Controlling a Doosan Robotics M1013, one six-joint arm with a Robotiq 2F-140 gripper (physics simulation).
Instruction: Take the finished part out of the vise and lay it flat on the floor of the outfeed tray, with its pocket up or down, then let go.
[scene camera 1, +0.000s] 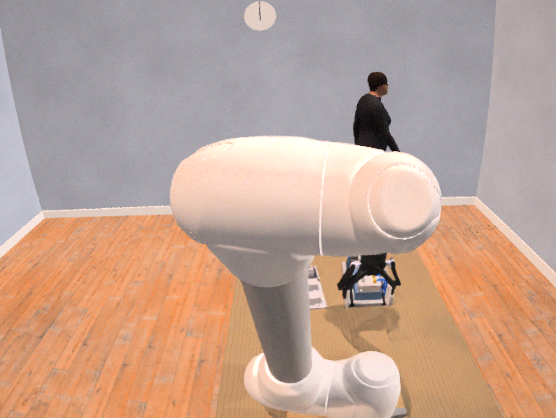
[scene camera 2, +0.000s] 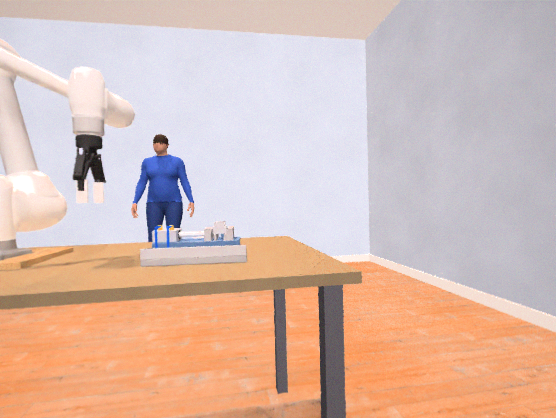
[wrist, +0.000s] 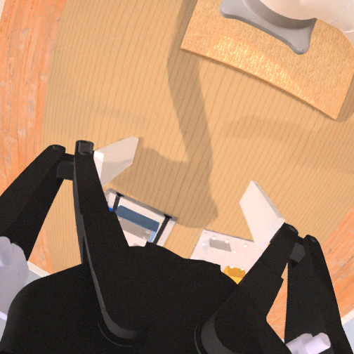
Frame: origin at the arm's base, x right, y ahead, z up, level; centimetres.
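Where they show: gripper, between the fingertips: (scene camera 1: 366, 304) (scene camera 2: 91, 202).
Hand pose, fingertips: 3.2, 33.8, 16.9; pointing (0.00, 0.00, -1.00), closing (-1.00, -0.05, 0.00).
Each offset is from my fingertips to the centre of the thing, as dx, dy, dz. "spot": to the spot under its first point. Level surfaces: height alone.
The vise {+6.3, +34.0, -13.6} (scene camera 1: 370, 285) (scene camera 2: 195, 242) (wrist: 136, 220) has a blue base and grey body and stands inside a pale grey frame {spot: +15.8, +33.6, -16.0} (scene camera 2: 193, 255). In scene camera 2 a pale block {+6.3, +40.9, -8.8} (scene camera 2: 220, 227) sticks up between the grey jaws at the far end; its pocket cannot be made out. My gripper (scene camera 1: 369, 300) (scene camera 2: 90, 192) (wrist: 191, 171) is open and empty. It points down, high above the table, on the robot-base side of the vise. I cannot tell for certain which thing is the outfeed tray. The gripper body hides part of the vise in the wrist view.
A pale grey panel with recesses {spot: -15.5, +24.0, -14.0} (scene camera 1: 315, 292) (wrist: 207, 252) lies beside the vise, with a yellow piece (wrist: 234, 273) at it in the wrist view. The arm's base stands on a wooden board (wrist: 250, 65) on the table {dz -18.6} (scene camera 2: 300, 260). A person in blue (scene camera 2: 163, 180) stands behind the table.
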